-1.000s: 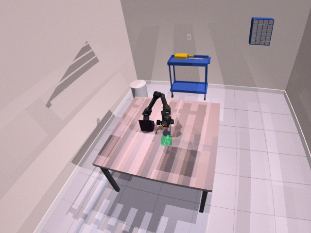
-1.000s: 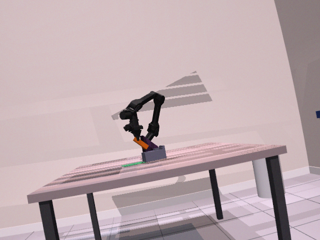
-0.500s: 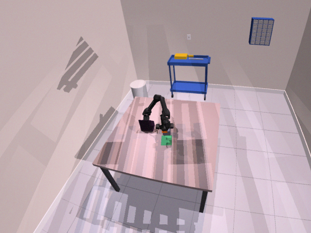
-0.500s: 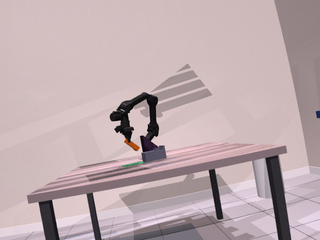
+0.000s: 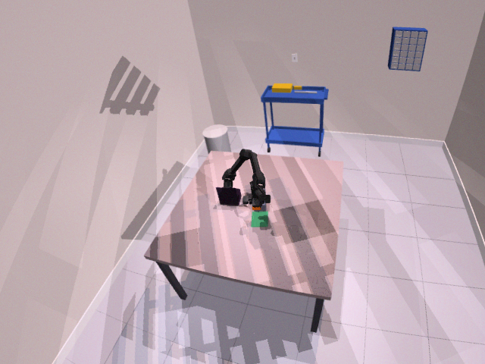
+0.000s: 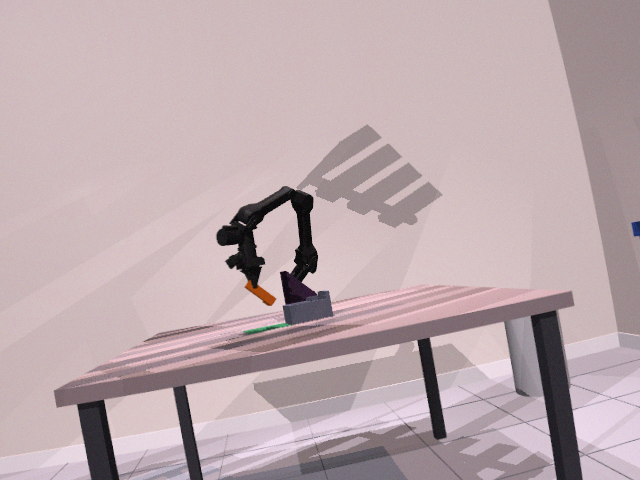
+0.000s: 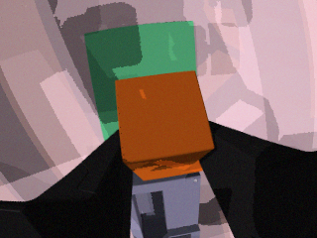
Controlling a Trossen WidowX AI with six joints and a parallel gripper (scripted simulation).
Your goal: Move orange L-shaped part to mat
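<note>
My gripper tip is now 16 cm above the green mat, 2 cm to the right of it and 1 cm past it. Also, from my gripper tip: orange L-shaped part (3 cm below, 2 cm to the left, 2 cm behind).
</note>
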